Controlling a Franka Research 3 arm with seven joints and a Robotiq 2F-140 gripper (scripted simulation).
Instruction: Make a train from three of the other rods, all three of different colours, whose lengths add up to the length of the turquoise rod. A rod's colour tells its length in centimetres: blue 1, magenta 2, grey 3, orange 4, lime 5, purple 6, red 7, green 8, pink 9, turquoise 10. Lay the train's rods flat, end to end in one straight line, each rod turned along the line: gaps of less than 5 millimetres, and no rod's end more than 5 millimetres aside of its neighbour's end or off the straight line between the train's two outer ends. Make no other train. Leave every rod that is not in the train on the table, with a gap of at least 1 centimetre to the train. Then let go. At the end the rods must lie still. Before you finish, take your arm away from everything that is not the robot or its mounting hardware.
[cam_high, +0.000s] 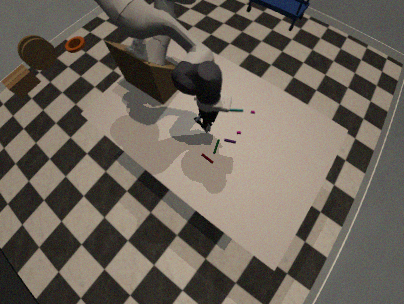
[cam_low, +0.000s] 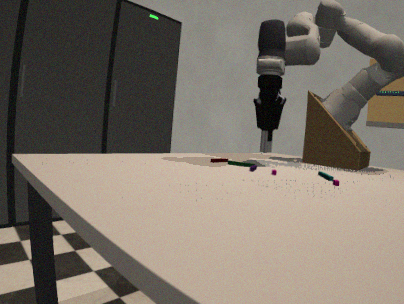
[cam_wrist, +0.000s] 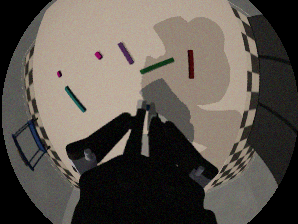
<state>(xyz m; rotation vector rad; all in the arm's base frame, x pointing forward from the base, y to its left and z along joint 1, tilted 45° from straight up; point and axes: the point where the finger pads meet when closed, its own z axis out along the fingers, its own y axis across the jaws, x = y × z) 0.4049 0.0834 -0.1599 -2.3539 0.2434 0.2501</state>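
Now: the green rod 9 cm ahead of my hand, 7 cm below it and 2 cm to the right of it. Also, from my hand: purple rod (12 cm ahead, 7 cm below, 5 cm to the left); red rod (10 cm to the right, 9 cm ahead, 7 cm below); blue rod (3 cm below).
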